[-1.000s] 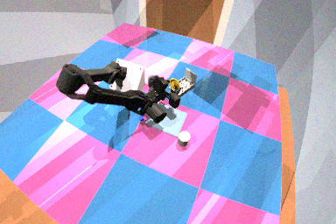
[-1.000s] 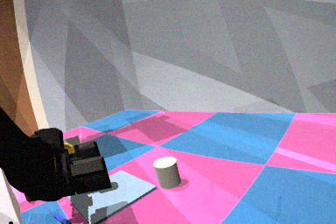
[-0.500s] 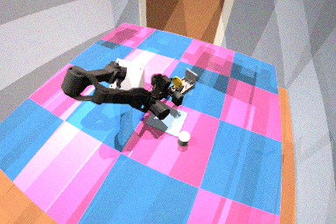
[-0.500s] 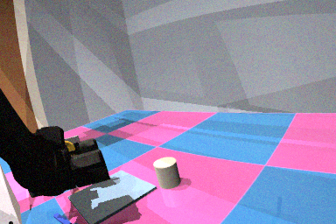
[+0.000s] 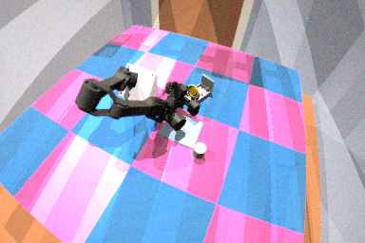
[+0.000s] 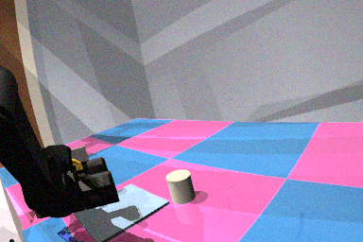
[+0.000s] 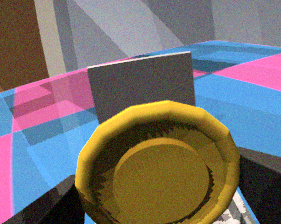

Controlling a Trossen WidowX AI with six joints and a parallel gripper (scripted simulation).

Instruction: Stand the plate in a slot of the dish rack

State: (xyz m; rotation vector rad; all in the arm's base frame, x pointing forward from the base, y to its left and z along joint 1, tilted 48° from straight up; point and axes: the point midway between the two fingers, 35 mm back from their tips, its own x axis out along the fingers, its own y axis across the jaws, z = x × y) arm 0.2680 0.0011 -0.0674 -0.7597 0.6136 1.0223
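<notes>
Right now the yellow plate is 1 cm to the right of my gripper tip. The rest, counted from my gripper tip: blue spoon 21 cm to the right, 9 cm behind, 4 cm below; pale blue sheet 19 cm to the right, 4 cm below, 1 cm ahead; grey dish rack 2 cm to the left, 2 cm below, 1 cm ahead.
</notes>
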